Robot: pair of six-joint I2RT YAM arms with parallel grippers.
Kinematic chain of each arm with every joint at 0, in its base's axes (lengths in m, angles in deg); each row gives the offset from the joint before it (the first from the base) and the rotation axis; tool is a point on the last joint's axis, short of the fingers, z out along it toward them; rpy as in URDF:
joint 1: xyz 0 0 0.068 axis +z
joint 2: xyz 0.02 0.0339 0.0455 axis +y
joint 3: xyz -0.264 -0.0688 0 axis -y
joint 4: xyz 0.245 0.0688 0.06 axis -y
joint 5: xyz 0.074 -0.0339 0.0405 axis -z
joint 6: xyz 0.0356 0 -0.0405 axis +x
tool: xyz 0 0 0 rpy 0 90 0
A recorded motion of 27 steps. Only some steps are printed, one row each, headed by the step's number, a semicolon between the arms.
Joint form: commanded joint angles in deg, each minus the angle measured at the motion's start. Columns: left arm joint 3, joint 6, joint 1, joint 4, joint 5, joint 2; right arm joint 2, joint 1, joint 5, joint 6, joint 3, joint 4.
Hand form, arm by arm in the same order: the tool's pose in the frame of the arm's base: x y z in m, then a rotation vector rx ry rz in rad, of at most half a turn. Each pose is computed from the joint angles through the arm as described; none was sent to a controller.
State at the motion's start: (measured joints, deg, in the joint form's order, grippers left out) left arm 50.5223 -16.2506 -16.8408 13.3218 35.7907 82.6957; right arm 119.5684 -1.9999 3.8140 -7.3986 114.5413 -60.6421
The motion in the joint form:
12: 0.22 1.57 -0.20 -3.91 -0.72 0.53; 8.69 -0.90 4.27 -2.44 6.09 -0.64
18: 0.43 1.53 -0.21 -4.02 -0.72 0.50; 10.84 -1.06 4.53 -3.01 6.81 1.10
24: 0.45 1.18 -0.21 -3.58 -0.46 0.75; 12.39 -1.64 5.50 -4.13 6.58 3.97
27: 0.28 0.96 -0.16 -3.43 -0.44 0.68; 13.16 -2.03 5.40 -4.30 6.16 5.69
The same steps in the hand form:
12: 0.3025 -0.1141 0.2543 0.4538 1.9694 -0.9587; 0.4727 -0.0290 0.2458 -0.1318 2.7777 -0.2527
18: 0.3027 -0.1142 0.2555 0.4539 1.9674 -0.9590; 0.4814 -0.0309 0.2335 -0.1397 2.7728 -0.2626
24: 0.3035 -0.1146 0.2550 0.4520 1.9653 -0.9669; 0.4888 -0.0369 0.2219 -0.1452 2.7557 -0.2952
27: 0.3032 -0.1142 0.2547 0.4479 1.9660 -0.9690; 0.4923 -0.0404 0.2146 -0.1389 2.7475 -0.2962

